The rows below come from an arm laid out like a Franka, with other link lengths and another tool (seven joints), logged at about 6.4 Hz.
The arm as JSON. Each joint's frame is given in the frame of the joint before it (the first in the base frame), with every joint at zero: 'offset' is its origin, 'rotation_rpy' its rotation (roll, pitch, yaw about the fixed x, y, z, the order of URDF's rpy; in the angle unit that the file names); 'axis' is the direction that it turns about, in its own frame. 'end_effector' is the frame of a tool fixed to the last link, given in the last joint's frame.
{
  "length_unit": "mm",
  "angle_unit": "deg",
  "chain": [
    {
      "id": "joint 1",
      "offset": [
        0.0,
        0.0,
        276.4
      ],
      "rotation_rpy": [
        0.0,
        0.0,
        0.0
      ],
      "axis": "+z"
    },
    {
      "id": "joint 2",
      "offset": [
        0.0,
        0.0,
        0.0
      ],
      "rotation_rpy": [
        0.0,
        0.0,
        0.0
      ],
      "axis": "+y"
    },
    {
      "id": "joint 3",
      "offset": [
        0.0,
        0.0,
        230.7
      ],
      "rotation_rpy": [
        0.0,
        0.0,
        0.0
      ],
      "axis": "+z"
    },
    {
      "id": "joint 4",
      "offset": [
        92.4,
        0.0,
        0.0
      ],
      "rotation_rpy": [
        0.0,
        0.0,
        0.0
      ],
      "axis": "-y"
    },
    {
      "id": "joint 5",
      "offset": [
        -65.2,
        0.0,
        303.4
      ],
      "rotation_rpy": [
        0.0,
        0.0,
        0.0
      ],
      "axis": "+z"
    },
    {
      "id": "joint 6",
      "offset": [
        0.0,
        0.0,
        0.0
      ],
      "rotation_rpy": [
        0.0,
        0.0,
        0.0
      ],
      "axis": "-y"
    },
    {
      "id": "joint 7",
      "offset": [
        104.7,
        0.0,
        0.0
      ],
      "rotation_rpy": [
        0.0,
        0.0,
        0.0
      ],
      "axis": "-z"
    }
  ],
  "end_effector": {
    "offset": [
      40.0,
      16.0,
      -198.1
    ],
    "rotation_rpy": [
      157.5,
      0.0,
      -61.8
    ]
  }
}
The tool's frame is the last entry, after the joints.
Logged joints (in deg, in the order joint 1, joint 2, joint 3, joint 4, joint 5, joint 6, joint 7), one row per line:
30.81, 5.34, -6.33, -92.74, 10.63, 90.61, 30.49
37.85, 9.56, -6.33, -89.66, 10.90, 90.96, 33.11
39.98, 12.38, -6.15, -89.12, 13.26, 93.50, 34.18
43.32, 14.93, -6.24, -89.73, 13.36, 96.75, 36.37
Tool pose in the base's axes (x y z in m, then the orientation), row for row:
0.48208, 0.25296, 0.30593, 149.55, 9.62, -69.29
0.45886, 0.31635, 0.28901, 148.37, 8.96, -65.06
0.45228, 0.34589, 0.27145, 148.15, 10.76, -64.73
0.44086, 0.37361, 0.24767, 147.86, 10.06, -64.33
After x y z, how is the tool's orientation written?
As angles about the fixed x, y, z axes (roll, pitch, yaw), in degrees.
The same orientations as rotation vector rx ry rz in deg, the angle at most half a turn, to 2 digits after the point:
130.86, -86.07, -35.07
132.17, -80.23, -33.75
132.98, -79.35, -35.96
132.67, -78.81, -35.15

